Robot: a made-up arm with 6 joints.
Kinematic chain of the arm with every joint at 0, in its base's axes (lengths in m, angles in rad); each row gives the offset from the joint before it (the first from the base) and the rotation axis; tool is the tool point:
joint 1: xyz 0 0 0.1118 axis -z
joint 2: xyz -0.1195 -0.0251 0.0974 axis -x
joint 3: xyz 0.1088 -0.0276 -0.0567 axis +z
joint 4: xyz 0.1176 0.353 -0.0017 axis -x
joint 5: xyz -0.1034 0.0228 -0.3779 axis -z
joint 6: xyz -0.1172 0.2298 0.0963 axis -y
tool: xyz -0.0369 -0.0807 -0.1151
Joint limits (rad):
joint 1: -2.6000..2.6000
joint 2: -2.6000..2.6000
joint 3: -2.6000..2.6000
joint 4: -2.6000..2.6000
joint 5: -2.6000..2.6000
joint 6: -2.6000..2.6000
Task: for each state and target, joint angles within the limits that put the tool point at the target. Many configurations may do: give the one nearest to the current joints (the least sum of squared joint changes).
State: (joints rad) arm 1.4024 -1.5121 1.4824 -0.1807 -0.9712 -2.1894
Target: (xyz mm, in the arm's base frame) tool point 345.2 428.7 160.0
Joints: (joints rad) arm 1.8195 -1.7564 1.2035 -0.3796 -0.6919 -2.0142
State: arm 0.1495 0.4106 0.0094 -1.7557 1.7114 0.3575
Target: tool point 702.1 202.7 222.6
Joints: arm 0.5015 0.1163 -0.5166 -1.6082 1.7398 0.2582
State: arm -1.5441 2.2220 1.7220 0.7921 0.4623 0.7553
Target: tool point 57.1 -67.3 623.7
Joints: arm -1.2926 2.6000 1.8034 1.0677 -0.1969 0.2929
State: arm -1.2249 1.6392 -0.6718 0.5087 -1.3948 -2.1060
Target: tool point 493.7 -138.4 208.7
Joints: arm -1.2815 2.4711 -0.6989 -0.1125 -0.8586 -1.6156
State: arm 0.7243 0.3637 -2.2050 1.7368 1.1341 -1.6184
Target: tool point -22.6 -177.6 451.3
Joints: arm 0.3237 0.9200 -1.7277 2.4979 2.0144 -1.7109
